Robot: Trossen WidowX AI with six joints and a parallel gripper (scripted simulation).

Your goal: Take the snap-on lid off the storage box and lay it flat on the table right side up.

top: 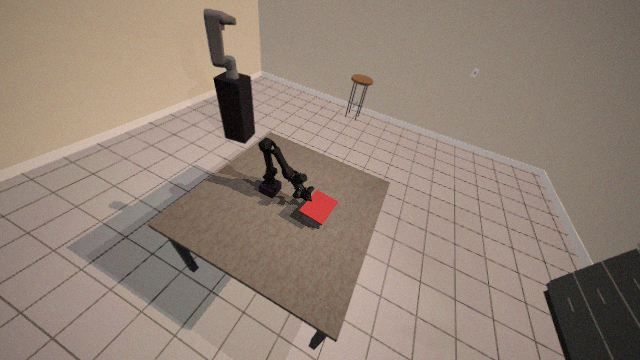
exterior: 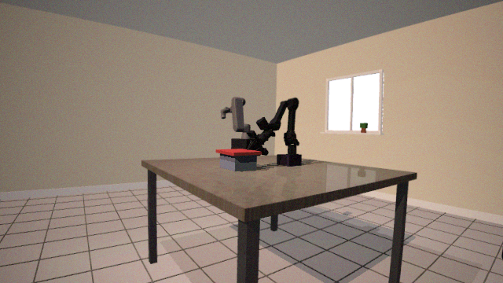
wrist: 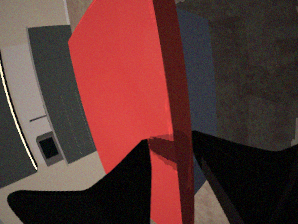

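My gripper tip is 7 cm short of the red lid and 2 cm to the left of it. Round my gripper tip: grey-blue storage box: 7 cm ahead, 5 cm below, 2 cm to the right.
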